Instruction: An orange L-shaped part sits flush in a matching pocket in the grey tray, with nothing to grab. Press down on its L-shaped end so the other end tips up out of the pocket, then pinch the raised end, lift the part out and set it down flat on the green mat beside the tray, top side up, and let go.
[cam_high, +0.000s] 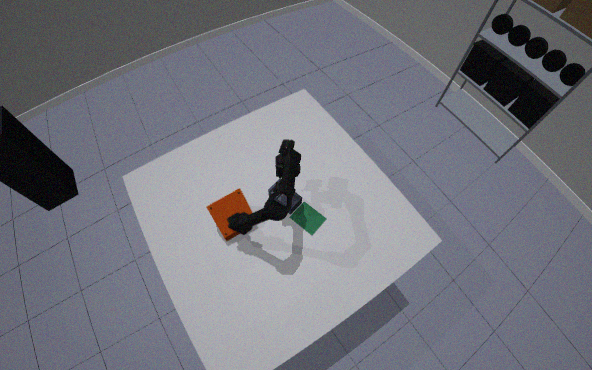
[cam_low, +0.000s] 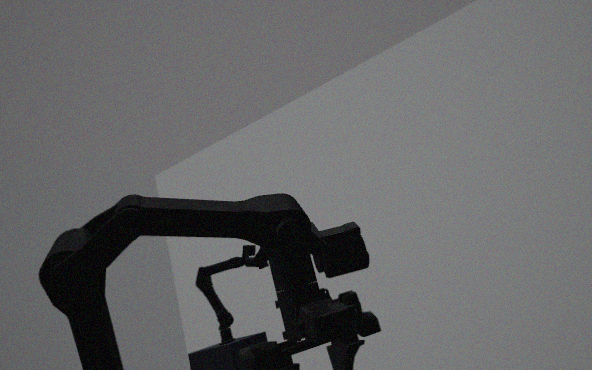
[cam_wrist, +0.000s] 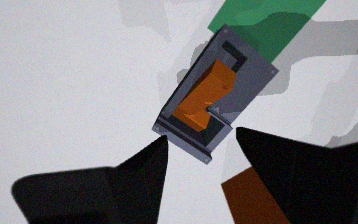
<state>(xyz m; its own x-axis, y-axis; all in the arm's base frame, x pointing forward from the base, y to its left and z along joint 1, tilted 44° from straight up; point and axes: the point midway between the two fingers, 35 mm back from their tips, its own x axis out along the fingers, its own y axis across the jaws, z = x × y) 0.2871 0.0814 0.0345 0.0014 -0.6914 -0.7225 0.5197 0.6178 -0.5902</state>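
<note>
The orange L-shaped part lies 10 mm behind my gripper tip, 10 mm to the right of it and 100 mm below it. Also, from my gripper tip: green mat (40 mm ahead, 180 mm to the right, 160 mm below).
</note>
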